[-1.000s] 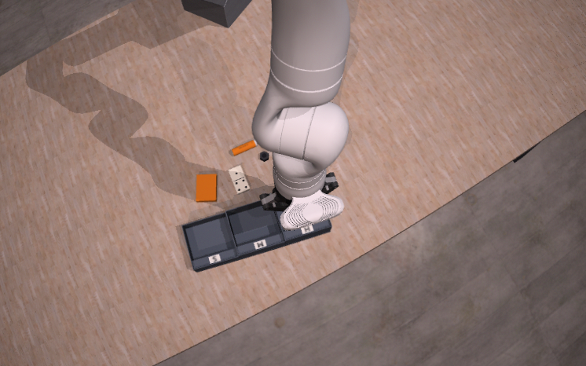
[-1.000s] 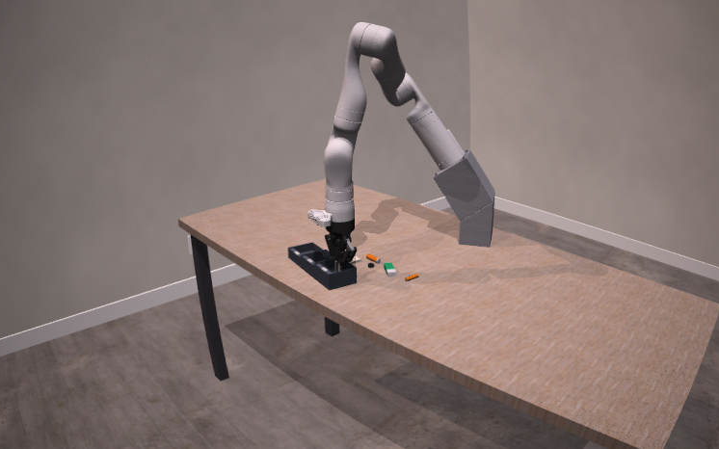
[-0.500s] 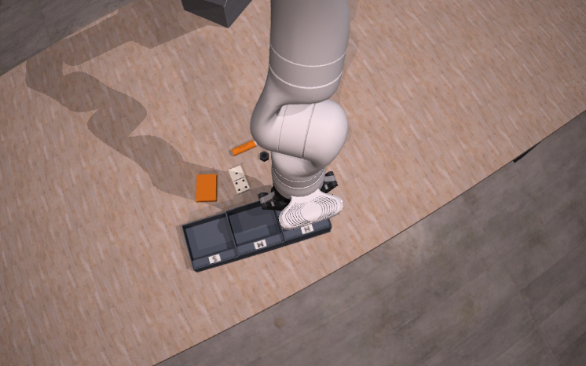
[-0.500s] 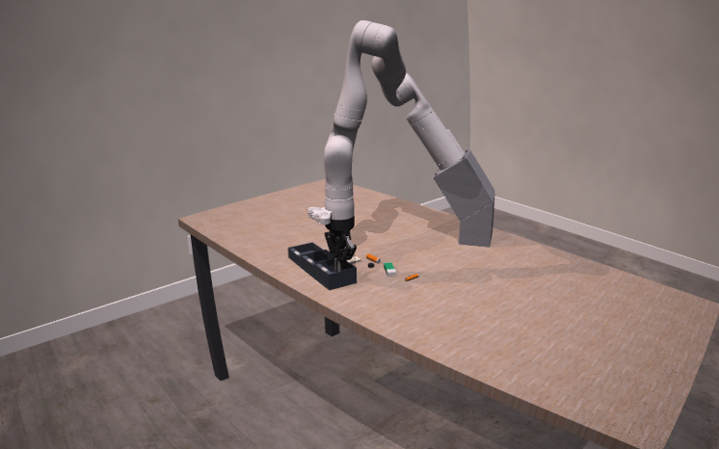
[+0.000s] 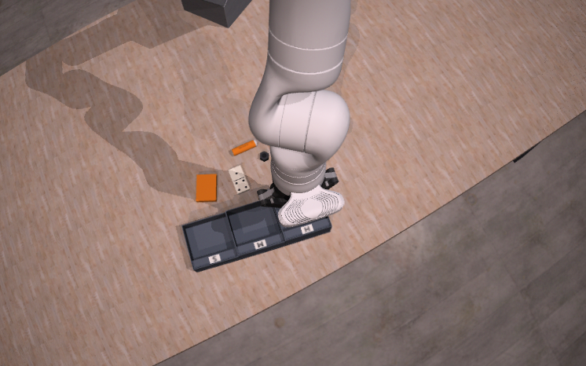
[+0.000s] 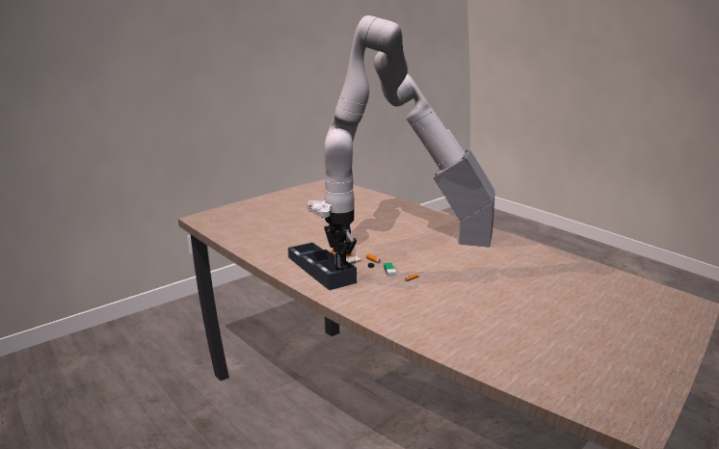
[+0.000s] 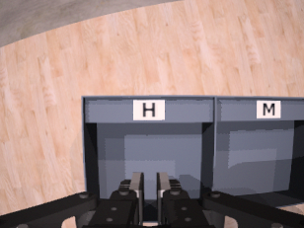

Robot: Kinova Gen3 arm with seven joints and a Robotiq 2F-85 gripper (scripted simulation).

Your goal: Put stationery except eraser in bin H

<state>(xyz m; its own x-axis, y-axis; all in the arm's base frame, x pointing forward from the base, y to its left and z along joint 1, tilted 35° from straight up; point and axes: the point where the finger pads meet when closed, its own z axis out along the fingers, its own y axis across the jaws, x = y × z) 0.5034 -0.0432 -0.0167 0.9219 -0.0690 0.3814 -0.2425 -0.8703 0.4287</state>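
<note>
Now: the orange notepad 120 mm to the right of my hand, 120 mm behind it and 50 mm below it. Also, from my hand: black nut 120 mm behind, 60 mm below; then bin marked H 90 mm to the right, 40 mm below; then domino 100 mm behind, 60 mm to the right, 50 mm below.
</note>
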